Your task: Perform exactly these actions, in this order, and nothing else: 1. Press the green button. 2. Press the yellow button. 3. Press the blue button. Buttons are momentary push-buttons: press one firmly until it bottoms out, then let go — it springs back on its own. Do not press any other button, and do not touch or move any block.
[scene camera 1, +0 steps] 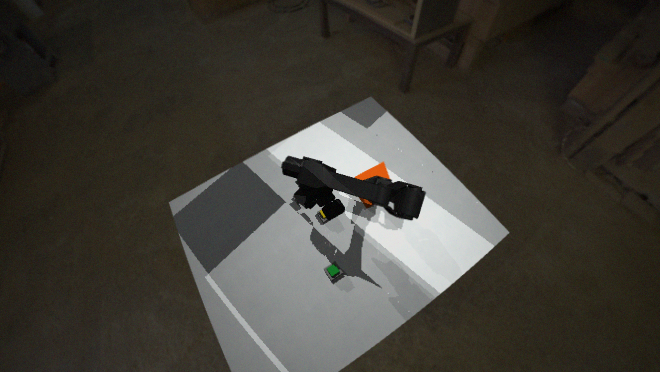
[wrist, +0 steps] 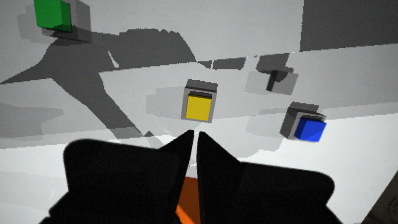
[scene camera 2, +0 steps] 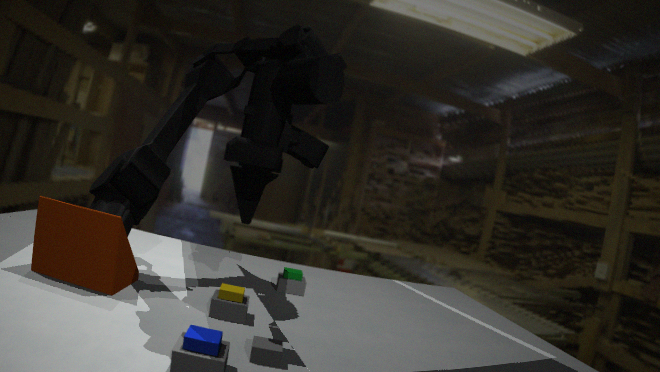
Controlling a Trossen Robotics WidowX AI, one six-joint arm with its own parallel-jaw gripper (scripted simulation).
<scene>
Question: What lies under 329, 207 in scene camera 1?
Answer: My gripper.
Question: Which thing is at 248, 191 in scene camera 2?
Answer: My gripper.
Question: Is my gripper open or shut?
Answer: Shut.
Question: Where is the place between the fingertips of my gripper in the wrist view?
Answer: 195, 136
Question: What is my gripper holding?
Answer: Nothing.
</scene>
